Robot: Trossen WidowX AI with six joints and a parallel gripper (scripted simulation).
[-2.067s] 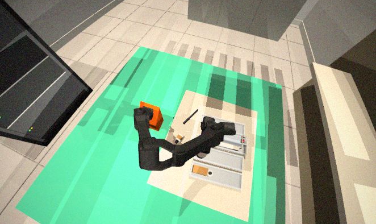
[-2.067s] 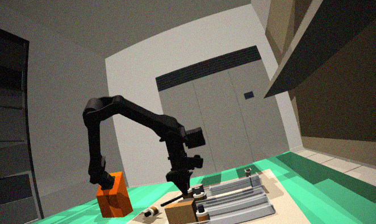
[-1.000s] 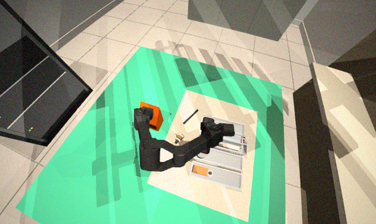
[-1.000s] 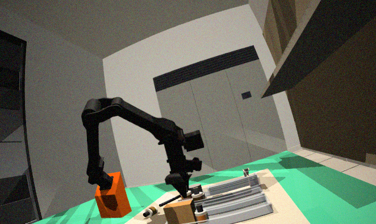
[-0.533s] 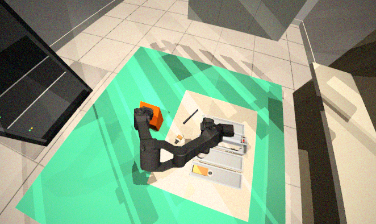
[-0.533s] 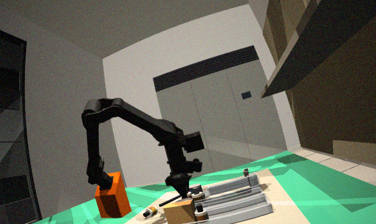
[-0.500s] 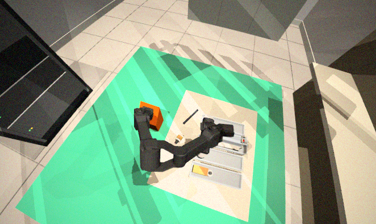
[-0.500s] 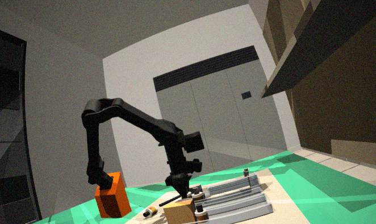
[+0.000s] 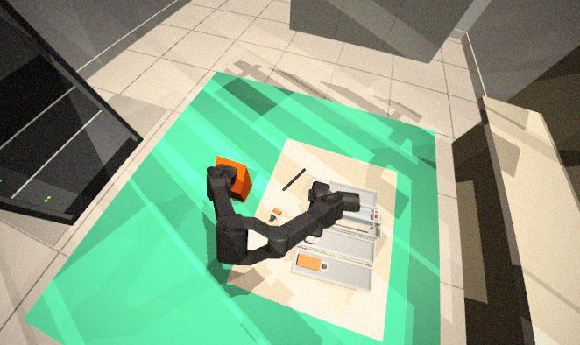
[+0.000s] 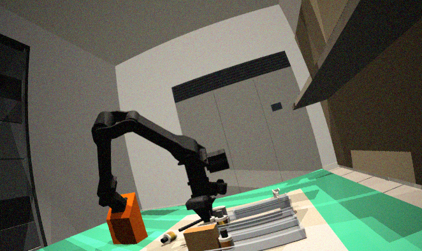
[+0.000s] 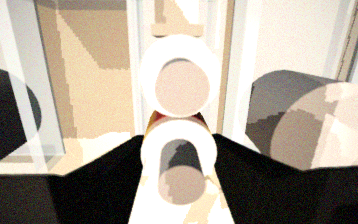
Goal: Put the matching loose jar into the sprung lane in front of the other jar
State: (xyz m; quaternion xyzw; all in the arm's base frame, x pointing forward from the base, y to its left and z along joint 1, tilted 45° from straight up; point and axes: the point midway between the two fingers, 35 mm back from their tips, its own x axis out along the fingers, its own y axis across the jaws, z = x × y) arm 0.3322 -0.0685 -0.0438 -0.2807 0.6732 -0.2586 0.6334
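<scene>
Right now the grey lane rack is 140 mm ahead of my gripper tip, 30 mm to the left of it and 20 mm below it. From my gripper tip the other things lie so: brown box 170 mm to the right, 20 mm ahead; then pusher plate 140 mm ahead, 40 mm to the left, 10 mm above; then black rod 130 mm to the left, 110 mm behind, 30 mm below.
</scene>
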